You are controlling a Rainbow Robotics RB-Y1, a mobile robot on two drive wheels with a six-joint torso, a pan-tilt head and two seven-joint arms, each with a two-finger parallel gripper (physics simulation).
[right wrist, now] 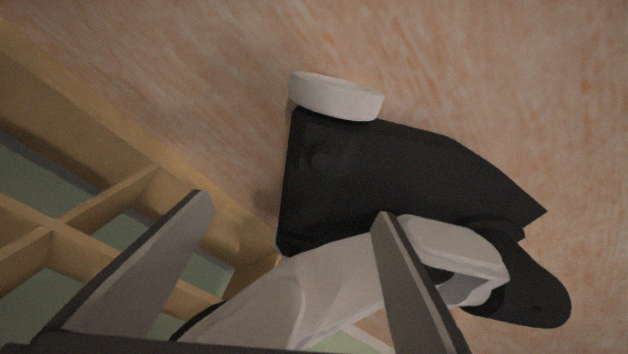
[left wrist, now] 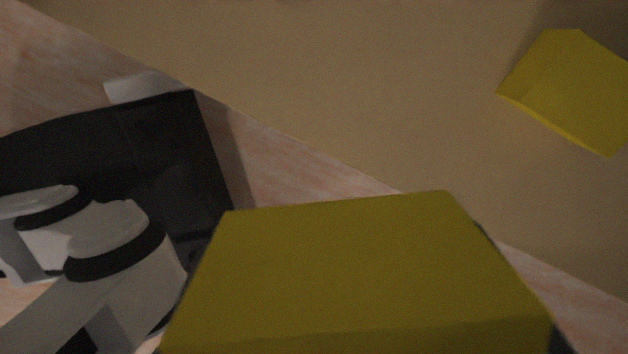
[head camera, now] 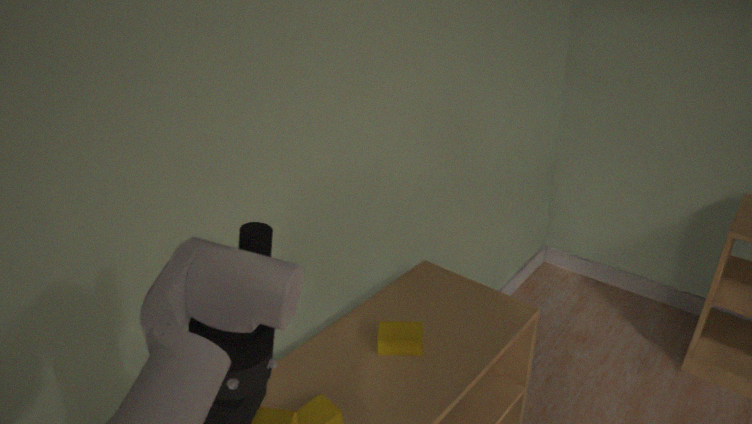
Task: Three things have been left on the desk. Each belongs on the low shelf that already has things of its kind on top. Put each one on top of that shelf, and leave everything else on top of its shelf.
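Places are measured from the robot's base along level axes (x ahead, y left, z up), in metres.
Pixels of known places: left gripper, fingertip midpoint: [left wrist: 338, 254]; right gripper, fingertip midpoint: [right wrist: 295, 211]; robot's base at its link origin: [left wrist: 202, 167].
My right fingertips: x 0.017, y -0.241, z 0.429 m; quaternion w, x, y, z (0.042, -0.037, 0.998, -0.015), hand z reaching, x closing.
Ahead of a thing's pixels: the offset from my right fingertips to its top centre. "*": to the spot under its first point. Level surfaces: height alone.
My left gripper [left wrist: 338, 254] is shut on a yellow block @[* dx +0.402, dy +0.498, dz +0.459 m] [left wrist: 350, 270] [head camera: 272, 416], whose near end fills the lower middle of the left wrist view. In that view the block hangs above the floor and the edge of a low wooden shelf @[dz +0.182 m] [head camera: 363, 321] [left wrist: 325, 75]; its height above them is unclear. One yellow block @[dx +0.854, dy +0.281, dz +0.227 m] [head camera: 400, 338] lies on the shelf top towards its far end. Another yellow block @[dx +0.611, dy +0.442, dz +0.227 m] [head camera: 319, 411] [left wrist: 570, 95] lies on the top nearer the arm. My right gripper [right wrist: 295, 211] is open and empty, above the floor. The desk does not show.
A second wooden shelf [head camera: 705, 321] stands at the right edge of the head view, across the floor @[dz -0.428 m] [head camera: 605, 368]. A green wall [head camera: 368, 131] runs behind the first shelf. In the right wrist view, a wooden shelf [right wrist: 110, 120] with open compartments stands at the left, beside my dark base [right wrist: 380, 165].
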